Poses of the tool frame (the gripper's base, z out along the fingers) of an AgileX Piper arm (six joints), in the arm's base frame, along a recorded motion.
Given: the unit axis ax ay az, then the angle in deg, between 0 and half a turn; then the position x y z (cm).
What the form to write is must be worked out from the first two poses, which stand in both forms.
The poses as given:
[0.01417 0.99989 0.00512 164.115 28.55 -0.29 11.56]
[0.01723 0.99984 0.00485 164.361 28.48 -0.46 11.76]
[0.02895 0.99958 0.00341 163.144 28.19 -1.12 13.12]
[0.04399 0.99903 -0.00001 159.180 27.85 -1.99 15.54]
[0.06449 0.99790 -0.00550 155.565 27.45 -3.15 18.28]
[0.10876 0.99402 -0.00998 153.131 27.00 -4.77 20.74]
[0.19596 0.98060 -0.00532 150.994 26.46 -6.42 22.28]
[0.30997 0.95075 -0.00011 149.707 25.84 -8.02 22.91]
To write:
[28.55 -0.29 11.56 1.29 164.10 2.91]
[28.48 -0.46 11.76 1.04 164.35 3.01]
[28.19 -1.12 13.12 -0.34 163.14 2.98]
[27.85 -1.99 15.54 -2.52 159.18 2.52]
[27.45 -3.15 18.28 -5.15 155.56 2.24]
[27.00 -4.77 20.74 -8.64 153.11 3.85]
[26.46 -6.42 22.28 -12.48 150.99 10.12]
[25.84 -8.02 22.91 -18.08 149.71 18.03]

